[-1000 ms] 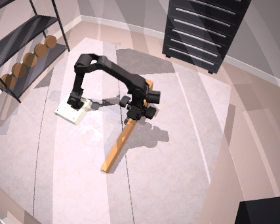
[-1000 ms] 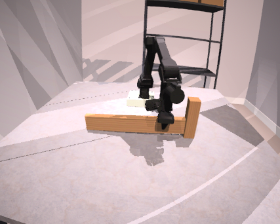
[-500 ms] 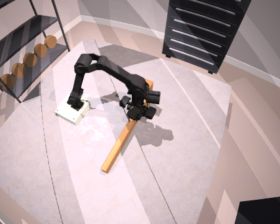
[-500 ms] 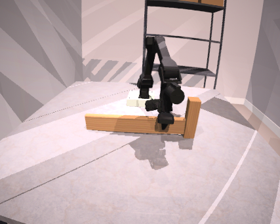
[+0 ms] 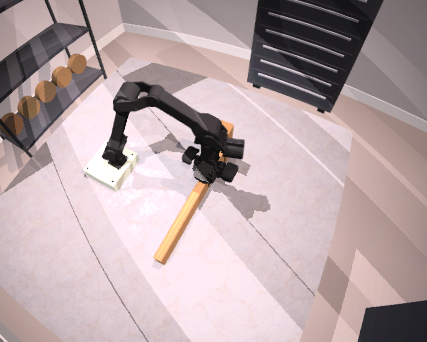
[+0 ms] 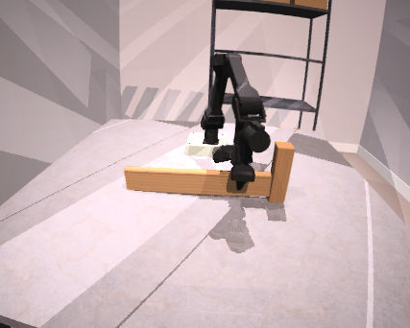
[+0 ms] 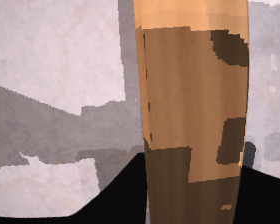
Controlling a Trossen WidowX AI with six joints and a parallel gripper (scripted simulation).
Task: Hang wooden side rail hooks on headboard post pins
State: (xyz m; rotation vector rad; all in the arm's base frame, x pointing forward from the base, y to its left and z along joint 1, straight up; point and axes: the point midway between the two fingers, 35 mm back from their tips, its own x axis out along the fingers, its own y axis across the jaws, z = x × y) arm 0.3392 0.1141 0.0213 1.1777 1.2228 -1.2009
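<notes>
The headboard post is 12 cm to the left of my gripper tip, 5 cm above it and 1 cm behind it.
</notes>
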